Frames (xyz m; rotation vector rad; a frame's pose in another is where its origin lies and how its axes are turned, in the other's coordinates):
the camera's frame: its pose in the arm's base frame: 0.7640 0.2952 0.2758 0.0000 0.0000 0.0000
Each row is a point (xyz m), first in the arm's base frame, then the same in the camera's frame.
Working: the arm's base frame: its pose in the camera's frame: -0.7640 -0.2952 -0.2758 0.0000 0.0000 0.0000

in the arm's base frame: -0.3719 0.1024 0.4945
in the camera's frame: -1.1359 -0.1928 0.2187
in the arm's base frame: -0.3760 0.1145 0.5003
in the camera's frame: -1.1400 -0.1807 0.2245
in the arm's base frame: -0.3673 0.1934 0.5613
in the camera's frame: -1.1313 -0.1018 0.2855
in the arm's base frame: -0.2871 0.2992 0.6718
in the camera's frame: -1.0511 0.0040 0.3960
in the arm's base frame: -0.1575 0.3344 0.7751
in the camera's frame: -0.9215 0.0392 0.4993
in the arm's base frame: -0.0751 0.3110 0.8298
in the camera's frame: -0.8391 0.0158 0.5540
